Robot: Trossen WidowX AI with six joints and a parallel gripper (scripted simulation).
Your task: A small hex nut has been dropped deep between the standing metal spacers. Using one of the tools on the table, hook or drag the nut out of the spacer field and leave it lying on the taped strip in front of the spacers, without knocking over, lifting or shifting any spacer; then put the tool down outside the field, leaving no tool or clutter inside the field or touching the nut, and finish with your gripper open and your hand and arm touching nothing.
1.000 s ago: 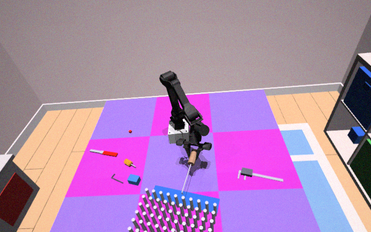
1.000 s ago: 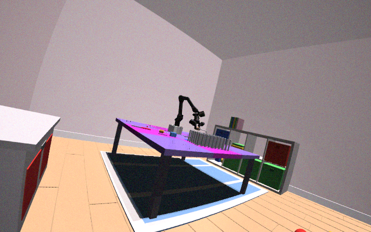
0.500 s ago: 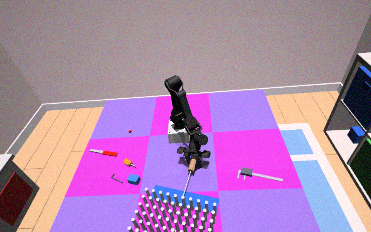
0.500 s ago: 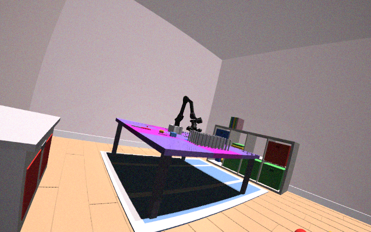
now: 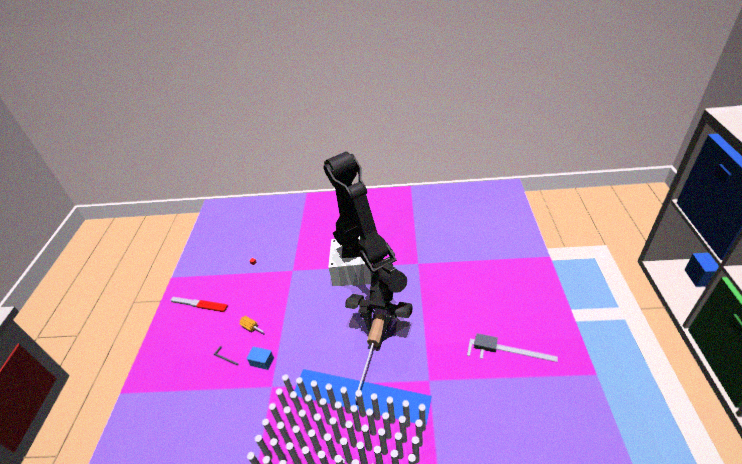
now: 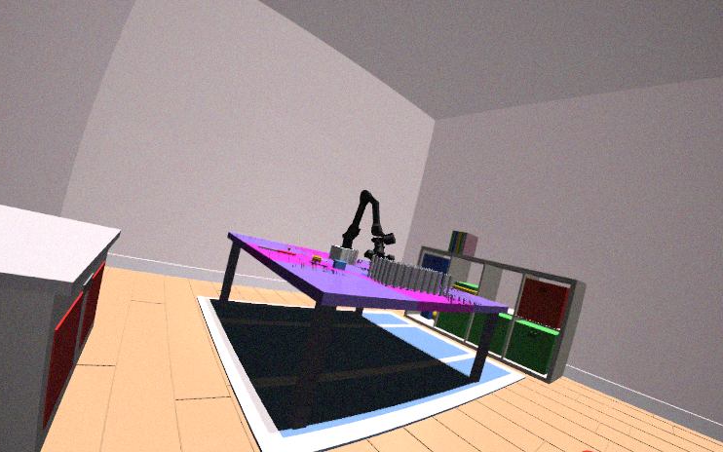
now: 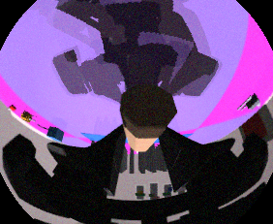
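Right now the blue taped strip is 17 cm ahead of my gripper tip, 4 cm to the right of it and 3 cm below it. Round my gripper tip: small screwdriver: 39 cm to the right, 6 cm behind, 1 cm below; hook tool: 9 cm ahead, 2 cm to the right; blue cube: 33 cm to the right, 6 cm ahead, 1 cm below.
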